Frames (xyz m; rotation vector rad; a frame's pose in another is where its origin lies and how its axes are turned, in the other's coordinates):
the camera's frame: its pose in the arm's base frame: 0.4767 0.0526 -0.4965 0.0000 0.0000 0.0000
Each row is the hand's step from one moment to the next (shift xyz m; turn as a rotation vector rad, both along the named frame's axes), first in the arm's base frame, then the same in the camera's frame.
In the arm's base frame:
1: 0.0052 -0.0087 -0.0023 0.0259 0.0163 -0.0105
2: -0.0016 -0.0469 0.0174 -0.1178 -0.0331 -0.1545
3: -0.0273 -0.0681 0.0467 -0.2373 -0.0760 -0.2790
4: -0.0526 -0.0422 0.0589 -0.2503 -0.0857 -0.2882
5: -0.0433 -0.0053 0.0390 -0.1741 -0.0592 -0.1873
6: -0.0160 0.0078 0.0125 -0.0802 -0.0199 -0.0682
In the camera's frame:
1: 0.0052 -0.0087 -0.0023 0.0259 0.0163 -0.0105
2: -0.0016 -0.0469 0.0174 -0.1178 -0.0331 -0.1545
3: -0.0273 -0.0681 0.0467 -0.2373 -0.0760 -0.2790
4: -0.0526 -0.0422 0.0589 -0.2503 -0.0857 -0.2882
5: -0.0433 -0.0053 0.0390 -0.1741 -0.0592 -0.1873
6: -0.0160 0.0078 0.0125 -0.0802 -0.0199 -0.0682

